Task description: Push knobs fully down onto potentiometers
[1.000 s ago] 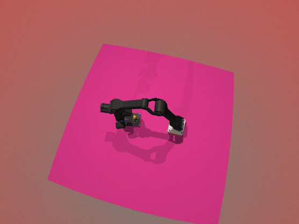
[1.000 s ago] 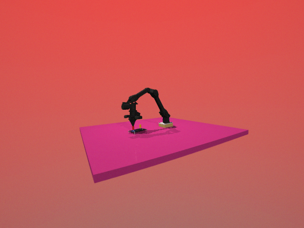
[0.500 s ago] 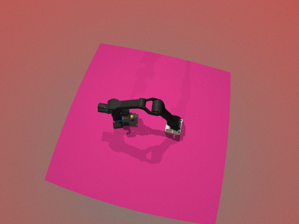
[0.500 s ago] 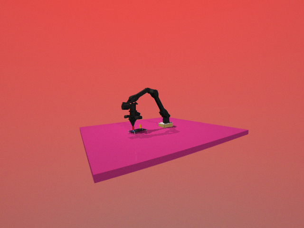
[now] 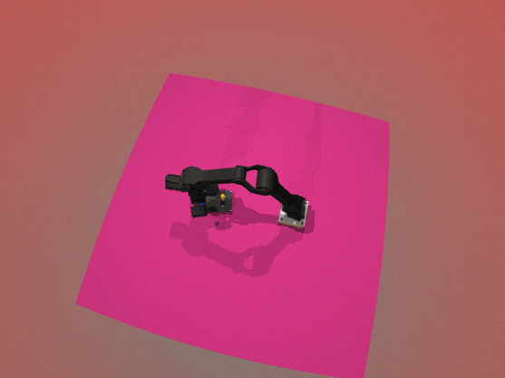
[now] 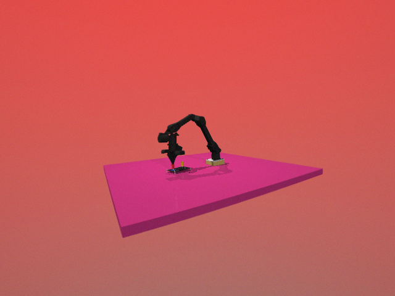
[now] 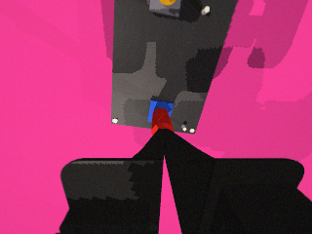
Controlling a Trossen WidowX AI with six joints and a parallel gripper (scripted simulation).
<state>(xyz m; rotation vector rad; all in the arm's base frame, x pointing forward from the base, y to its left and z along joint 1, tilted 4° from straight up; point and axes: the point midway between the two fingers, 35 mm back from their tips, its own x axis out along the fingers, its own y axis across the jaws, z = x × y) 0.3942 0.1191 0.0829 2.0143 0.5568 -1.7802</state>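
Right now my gripper tip is 2 cm above the red knob. The rest, counted from my gripper tip: orange knob 8 cm behind, 5 cm to the right, 1 cm below.
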